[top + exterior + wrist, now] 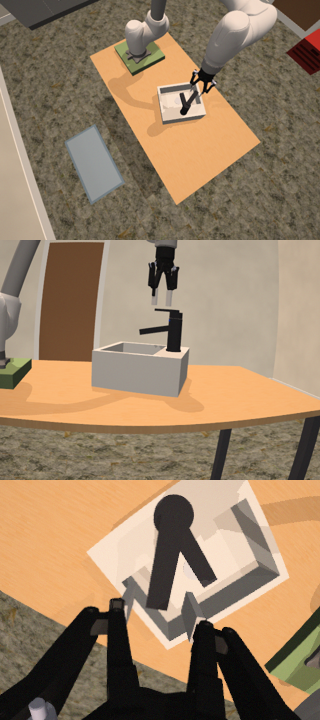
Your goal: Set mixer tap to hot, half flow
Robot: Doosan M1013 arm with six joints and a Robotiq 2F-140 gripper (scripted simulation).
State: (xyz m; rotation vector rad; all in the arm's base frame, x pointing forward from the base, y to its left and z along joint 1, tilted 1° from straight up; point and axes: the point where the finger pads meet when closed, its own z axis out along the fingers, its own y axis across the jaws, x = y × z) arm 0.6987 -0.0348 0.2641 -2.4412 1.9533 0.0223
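The lever lies 10 mm ahead of my hand, 30 mm to the right of it and 50 mm below it. Round my hand: black mixer tap 10 mm ahead, 60 mm to the right, 90 mm below; white basin 80 mm behind, 30 mm to the right, 280 mm below.
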